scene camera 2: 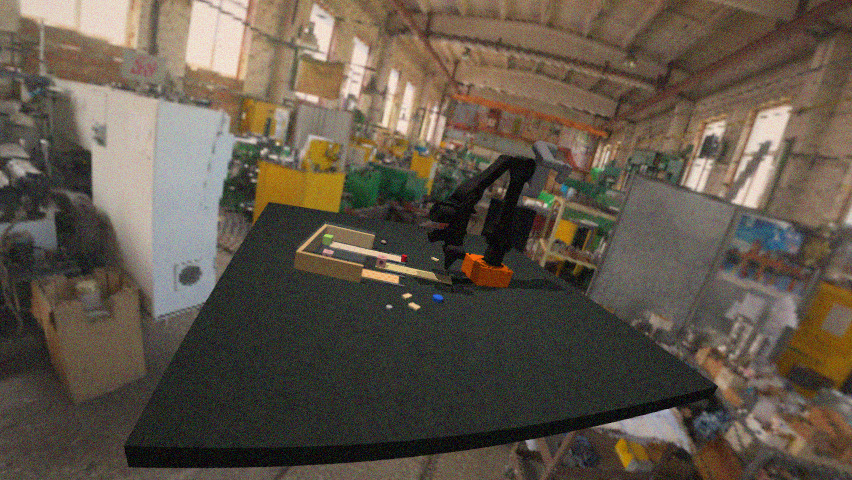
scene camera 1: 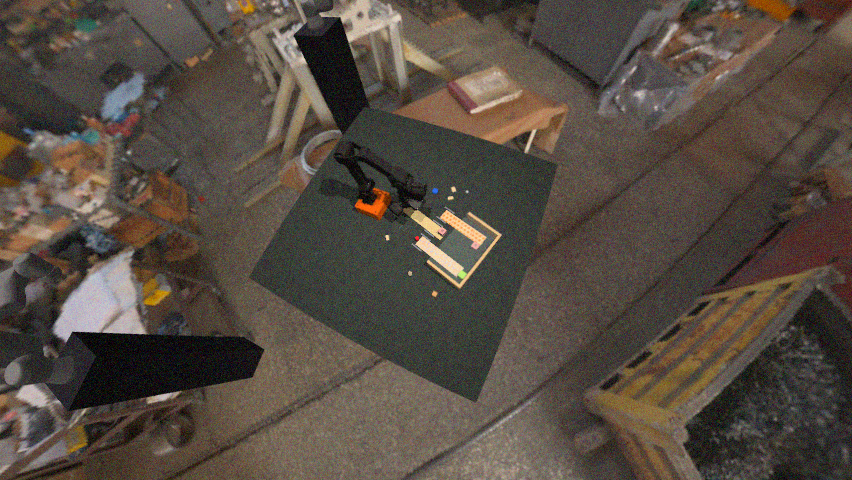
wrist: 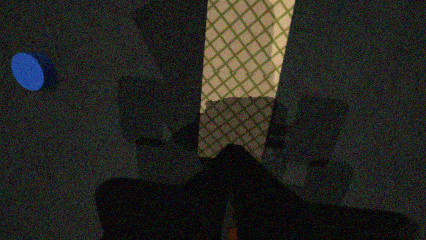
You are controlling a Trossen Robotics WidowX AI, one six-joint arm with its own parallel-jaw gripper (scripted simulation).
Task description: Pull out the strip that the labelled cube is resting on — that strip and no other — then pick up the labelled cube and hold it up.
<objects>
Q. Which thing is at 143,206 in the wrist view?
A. My gripper.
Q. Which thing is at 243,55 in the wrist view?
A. A hatched strip.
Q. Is my gripper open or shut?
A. Shut.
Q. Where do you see a blue disc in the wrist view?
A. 34,71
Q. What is my gripper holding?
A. Nothing.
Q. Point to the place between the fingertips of my gripper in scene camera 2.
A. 445,268
</objects>
